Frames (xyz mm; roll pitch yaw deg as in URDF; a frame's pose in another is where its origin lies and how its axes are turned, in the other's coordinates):
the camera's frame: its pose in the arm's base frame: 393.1 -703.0 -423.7 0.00 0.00 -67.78
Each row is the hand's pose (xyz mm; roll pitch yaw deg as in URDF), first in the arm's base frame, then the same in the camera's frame.
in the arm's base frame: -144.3 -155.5 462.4 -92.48 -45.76 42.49
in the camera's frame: -710.1 -290.4 886.1 -92.48 -45.76 110.27
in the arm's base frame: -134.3 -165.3 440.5 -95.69 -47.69 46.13
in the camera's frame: -697.2 -284.9 864.2 -95.69 -47.69 113.91
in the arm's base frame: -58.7 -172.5 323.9 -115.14 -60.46 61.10
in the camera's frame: -662.0 -217.6 747.6 -115.14 -60.46 128.88
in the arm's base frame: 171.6 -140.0 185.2 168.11 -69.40 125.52
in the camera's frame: -605.0 7.9 608.9 168.11 -69.40 -166.70
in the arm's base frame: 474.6 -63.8 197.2 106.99 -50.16 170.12
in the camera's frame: -560.9 317.2 620.9 106.99 -50.16 -122.10
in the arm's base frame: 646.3 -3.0 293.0 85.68 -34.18 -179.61
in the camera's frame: -552.3 499.1 716.7 85.68 -34.18 -111.83
